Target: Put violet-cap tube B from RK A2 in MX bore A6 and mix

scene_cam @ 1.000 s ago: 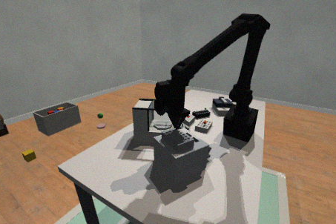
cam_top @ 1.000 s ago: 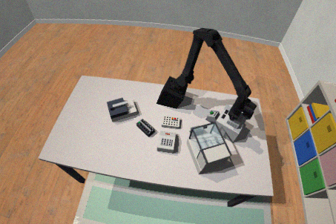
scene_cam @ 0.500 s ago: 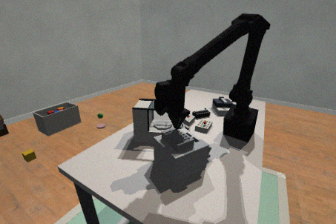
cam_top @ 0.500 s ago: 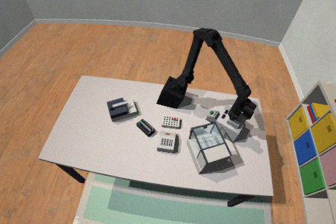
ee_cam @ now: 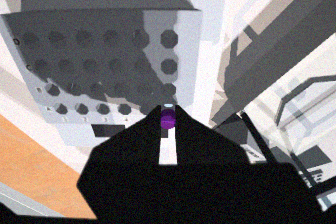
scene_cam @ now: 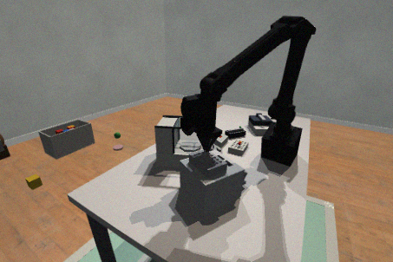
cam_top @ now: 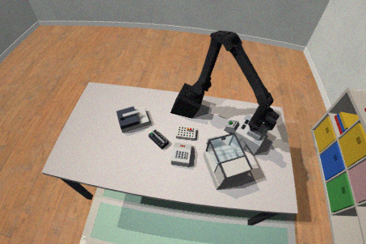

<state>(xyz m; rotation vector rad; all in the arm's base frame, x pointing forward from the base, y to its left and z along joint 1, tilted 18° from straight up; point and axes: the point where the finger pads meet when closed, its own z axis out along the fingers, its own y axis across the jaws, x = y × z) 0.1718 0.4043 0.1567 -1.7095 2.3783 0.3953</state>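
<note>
Right now my hand is 2 cm above the tube B. From my hand the other things lie so: mixer block 3 cm behind, 4 cm to the left, 3 cm below; green start key 9 cm behind, 13 cm to the right, 11 cm below; print key 7 cm ahead, 21 cm to the right, 11 cm below.
</note>
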